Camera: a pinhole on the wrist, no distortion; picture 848 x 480 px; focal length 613.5 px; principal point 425.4 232.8 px. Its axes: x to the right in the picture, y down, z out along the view. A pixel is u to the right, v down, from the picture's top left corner.
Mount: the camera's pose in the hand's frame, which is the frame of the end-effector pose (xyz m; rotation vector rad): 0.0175 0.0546 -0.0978 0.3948 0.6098 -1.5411
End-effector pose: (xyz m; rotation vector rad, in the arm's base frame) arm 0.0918 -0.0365 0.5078 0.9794 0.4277 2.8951
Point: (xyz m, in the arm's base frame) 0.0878 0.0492 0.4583
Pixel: 742 52
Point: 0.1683 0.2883 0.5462
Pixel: 628 159
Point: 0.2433 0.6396 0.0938
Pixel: outside the picture
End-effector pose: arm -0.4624 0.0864 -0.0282 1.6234 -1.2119 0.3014
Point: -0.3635 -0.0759 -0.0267
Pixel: 400 446
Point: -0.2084 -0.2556 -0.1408
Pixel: 499 425
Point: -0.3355 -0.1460 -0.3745
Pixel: 506 81
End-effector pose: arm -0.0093 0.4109 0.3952 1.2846 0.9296 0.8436
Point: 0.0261 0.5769 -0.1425
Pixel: outside the picture
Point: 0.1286 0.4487 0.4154
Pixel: 95 362
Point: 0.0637 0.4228 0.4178
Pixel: 130 224
